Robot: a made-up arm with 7 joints. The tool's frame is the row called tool. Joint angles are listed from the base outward.
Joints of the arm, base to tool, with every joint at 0 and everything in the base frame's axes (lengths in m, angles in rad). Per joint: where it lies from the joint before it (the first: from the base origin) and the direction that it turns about. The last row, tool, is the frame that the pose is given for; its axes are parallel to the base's.
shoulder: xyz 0 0 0 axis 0 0.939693 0.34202
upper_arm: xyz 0 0 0 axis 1 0 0
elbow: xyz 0 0 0 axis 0 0 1
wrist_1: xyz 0.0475 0 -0.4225 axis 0 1 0
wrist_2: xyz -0.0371 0 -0.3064 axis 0 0 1
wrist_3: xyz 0 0 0 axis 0 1 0
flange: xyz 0 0 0 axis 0 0 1
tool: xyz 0 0 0
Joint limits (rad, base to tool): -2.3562..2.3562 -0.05..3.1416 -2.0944..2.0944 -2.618..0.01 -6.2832..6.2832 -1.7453..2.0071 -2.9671..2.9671
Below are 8 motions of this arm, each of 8 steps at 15 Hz.
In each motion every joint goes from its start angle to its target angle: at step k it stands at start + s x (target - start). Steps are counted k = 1, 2, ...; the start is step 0. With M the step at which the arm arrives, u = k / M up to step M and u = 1 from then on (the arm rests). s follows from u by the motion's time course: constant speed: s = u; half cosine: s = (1 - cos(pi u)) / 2; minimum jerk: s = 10 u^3 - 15 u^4 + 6 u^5.
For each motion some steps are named. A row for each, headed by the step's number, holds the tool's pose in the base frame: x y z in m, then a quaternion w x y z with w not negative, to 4 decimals.
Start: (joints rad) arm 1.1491 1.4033 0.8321 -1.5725 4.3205 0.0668 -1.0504
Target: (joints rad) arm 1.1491 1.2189 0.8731 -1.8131 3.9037 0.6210 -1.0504
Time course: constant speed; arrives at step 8
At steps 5, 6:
5: 0.0711 0.5388 -0.0415 0.4582 -0.4436 -0.6129 0.4665
6: 0.0659 0.5319 -0.0446 0.4699 -0.4613 -0.6201 0.4266

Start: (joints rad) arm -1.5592 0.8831 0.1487 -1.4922 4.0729 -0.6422 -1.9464
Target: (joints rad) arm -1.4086 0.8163 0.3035 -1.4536 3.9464 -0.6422 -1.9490
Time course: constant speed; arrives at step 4
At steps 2, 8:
2: 0.4198 0.1810 0.3901 0.3435 -0.6440 -0.6740 0.1140
8: 0.4437 0.2066 0.3555 0.3352 -0.6337 -0.6768 0.1672

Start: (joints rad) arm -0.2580 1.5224 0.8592 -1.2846 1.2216 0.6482 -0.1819
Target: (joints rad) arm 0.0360 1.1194 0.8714 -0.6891 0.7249 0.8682 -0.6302
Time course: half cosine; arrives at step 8
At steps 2, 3, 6, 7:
2: 0.2104 0.5761 0.2222 0.6101 0.2191 -0.7495 0.1344
3: 0.2108 0.6135 0.1574 0.6683 0.2528 -0.6778 0.1736
6: 0.1543 0.6849 -0.0877 0.8494 0.2913 -0.3645 0.2464
7: 0.1324 0.6873 -0.1377 0.8785 0.2825 -0.2933 0.2499

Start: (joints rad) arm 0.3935 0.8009 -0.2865 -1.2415 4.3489 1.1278 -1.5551
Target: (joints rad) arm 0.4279 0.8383 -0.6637 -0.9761 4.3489 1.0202 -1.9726
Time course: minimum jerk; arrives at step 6
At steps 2, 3, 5, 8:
2: 0.0535 0.3597 -0.5438 0.3138 -0.4351 -0.6378 0.5527
3: 0.0128 0.3578 -0.5619 0.4107 -0.3607 -0.6243 0.5582
5: -0.0562 0.3604 -0.5783 0.5640 -0.2430 -0.5824 0.5326
8: -0.0615 0.3609 -0.5789 0.5754 -0.2343 -0.5782 0.5289

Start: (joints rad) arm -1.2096 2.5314 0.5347 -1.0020 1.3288 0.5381 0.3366
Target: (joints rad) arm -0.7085 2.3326 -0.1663 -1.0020 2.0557 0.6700 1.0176
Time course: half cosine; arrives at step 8
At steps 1, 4, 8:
1: -0.3399 0.2660 0.5275 0.0657 0.1294 -0.9849 0.0942
4: -0.1243 0.3356 0.5800 0.3160 -0.0838 -0.9239 0.1987
8: 0.0806 0.4346 0.5188 0.4613 -0.2622 -0.7268 0.4362

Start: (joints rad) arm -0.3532 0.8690 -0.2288 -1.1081 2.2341 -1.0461 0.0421
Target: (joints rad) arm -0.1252 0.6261 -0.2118 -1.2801 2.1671 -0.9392 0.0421
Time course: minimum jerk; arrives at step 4
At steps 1, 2, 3, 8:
1: 0.4621 0.3498 -0.3234 0.2255 -0.1047 -0.7437 0.6206
2: 0.4330 0.3056 -0.3811 0.2673 -0.1290 -0.7062 0.6428
3: 0.3982 0.2603 -0.4299 0.2995 -0.1530 -0.6660 0.6658
8: 0.3884 0.2483 -0.4411 0.3063 -0.1591 -0.6553 0.6719

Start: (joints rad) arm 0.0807 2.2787 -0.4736 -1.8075 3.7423 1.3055 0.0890
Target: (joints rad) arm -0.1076 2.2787 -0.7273 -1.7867 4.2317 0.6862 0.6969
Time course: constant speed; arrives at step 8
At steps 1, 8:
1: 0.3080 0.4119 0.1051 0.6515 -0.6208 0.0840 0.4279
8: 0.2723 0.4421 0.1036 0.2280 -0.6172 0.0455 0.7517

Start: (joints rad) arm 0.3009 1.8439 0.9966 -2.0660 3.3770 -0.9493 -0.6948
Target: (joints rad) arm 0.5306 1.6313 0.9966 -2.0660 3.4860 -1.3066 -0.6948
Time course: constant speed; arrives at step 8
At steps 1, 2, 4, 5, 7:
1: 0.2523 0.2563 0.2802 0.3676 -0.2725 -0.8168 0.3512
2: 0.2540 0.2678 0.2676 0.3633 -0.2564 -0.8073 0.3880
4: 0.2553 0.2901 0.2419 0.3532 -0.2201 -0.7850 0.4589
5: 0.2548 0.3010 0.2288 0.3473 -0.2002 -0.7723 0.4929
7: 0.2514 0.3219 0.2025 0.3338 -0.1569 -0.7437 0.5575

